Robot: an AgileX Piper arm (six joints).
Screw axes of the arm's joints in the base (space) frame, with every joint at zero. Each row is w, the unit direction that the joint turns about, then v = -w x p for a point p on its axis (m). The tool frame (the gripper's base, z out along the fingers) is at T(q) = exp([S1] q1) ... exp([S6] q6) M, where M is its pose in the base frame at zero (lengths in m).
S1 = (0, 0, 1, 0.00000, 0.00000, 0.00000)
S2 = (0, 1, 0, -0.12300, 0.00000, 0.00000)
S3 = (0, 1, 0, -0.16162, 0.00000, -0.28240)
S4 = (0.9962, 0, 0.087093, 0.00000, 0.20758, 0.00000)
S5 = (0, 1, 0, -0.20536, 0.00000, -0.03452)
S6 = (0.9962, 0, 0.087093, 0.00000, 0.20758, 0.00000)
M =
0.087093 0 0.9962 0.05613
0 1 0 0.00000
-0.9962 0 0.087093 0.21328
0 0 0 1
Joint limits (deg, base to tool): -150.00..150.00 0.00..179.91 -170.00..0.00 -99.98..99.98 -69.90..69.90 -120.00..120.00
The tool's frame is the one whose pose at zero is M.
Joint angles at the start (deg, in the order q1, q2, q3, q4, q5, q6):
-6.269, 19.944, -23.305, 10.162, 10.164, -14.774
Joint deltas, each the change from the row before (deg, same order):
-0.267, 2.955, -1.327, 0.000, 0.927, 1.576
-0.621, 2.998, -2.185, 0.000, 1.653, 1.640
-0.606, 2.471, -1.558, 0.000, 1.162, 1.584
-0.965, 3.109, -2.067, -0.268, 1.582, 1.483
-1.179, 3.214, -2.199, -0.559, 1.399, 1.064
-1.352, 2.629, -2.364, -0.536, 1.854, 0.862
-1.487, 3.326, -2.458, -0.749, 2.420, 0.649
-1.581, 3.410, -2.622, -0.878, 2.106, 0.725
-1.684, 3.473, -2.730, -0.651, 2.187, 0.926
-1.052, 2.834, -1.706, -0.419, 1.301, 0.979
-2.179, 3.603, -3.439, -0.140, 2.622, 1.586
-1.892, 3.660, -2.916, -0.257, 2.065, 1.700
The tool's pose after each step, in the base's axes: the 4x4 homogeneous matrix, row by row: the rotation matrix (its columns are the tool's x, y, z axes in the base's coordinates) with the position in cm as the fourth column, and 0 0 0 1 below. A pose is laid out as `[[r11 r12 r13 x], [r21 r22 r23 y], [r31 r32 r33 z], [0 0 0 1]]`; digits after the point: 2 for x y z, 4 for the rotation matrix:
[[-0.0770 0.0759 0.9941 9.18], [-0.0477 0.9957 -0.0797 -0.74], [-0.9959 -0.0536 -0.0731 31.30], [0 0 0 1]]
[[-0.1170 0.0828 0.9897 9.99], [-0.0141 0.9963 -0.0850 -0.90], [-0.9930 -0.0240 -0.1154 31.83], [0 0 0 1]]
[[-0.1499 0.0932 0.9843 10.71], [0.0186 0.9956 -0.0914 -1.07], [-0.9885 0.0046 -0.1510 32.12], [0 0 0 1]]
[[-0.1918 0.1106 0.9752 11.64], [0.0480 0.9935 -0.1033 -1.36], [-0.9803 0.0270 -0.1959 32.48], [0 0 0 1]]
[[-0.2304 0.1329 0.9640 12.62], [0.0670 0.9904 -0.1205 -1.77], [-0.9708 0.0368 -0.2371 32.88], [0 0 0 1]]
[[-0.2632 0.1569 0.9519 13.40], [0.0839 0.9867 -0.1394 -2.21], [-0.9611 0.0432 -0.2729 33.38], [0 0 0 1]]
[[-0.3151 0.1826 0.9313 14.41], [0.0998 0.9822 -0.1588 -2.79], [-0.9438 0.0429 -0.3277 33.63], [0 0 0 1]]
[[-0.3591 0.2117 0.9090 15.46], [0.1170 0.9765 -0.1812 -3.49], [-0.9259 0.0412 -0.3754 33.94], [0 0 0 1]]
[[-0.3999 0.2444 0.8834 16.54], [0.1443 0.9686 -0.2027 -4.28], [-0.9052 0.0464 -0.4226 34.21], [0 0 0 1]]
[[-0.4311 0.2690 0.8613 17.46], [0.1718 0.9615 -0.2143 -4.90], [-0.8858 0.0556 -0.4608 34.15], [0 0 0 1]]
[[-0.4572 0.3161 0.8313 18.53], [0.2242 0.9455 -0.2362 -5.98], [-0.8606 0.0784 -0.5032 34.59], [0 0 0 1]]
[[-0.4800 0.3616 0.7993 19.65], [0.2765 0.9270 -0.2534 -7.09], [-0.8326 0.0994 -0.5449 34.69], [0 0 0 1]]

